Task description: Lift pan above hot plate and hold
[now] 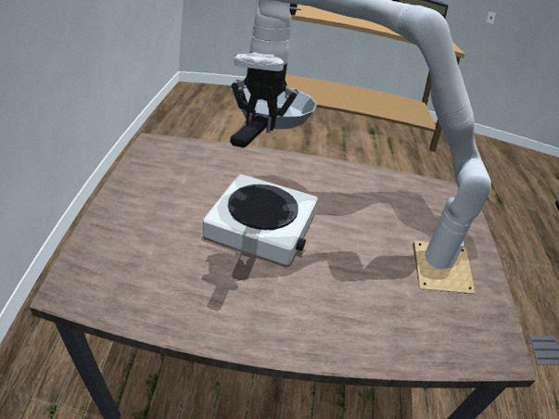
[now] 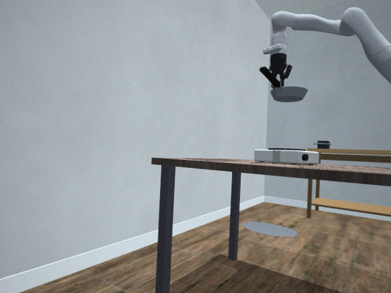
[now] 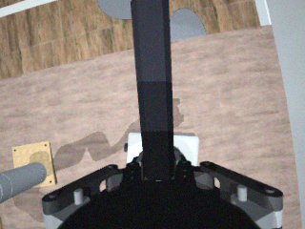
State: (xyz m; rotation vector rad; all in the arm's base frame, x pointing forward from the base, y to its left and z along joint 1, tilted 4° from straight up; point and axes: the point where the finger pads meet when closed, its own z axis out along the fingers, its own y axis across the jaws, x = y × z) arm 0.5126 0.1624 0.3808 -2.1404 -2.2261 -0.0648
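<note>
Right now the pan is 7 cm to the right of my hand and 1 cm below it. Round my hand: hot plate: 1 cm behind, 14 cm to the right, 35 cm below.
</note>
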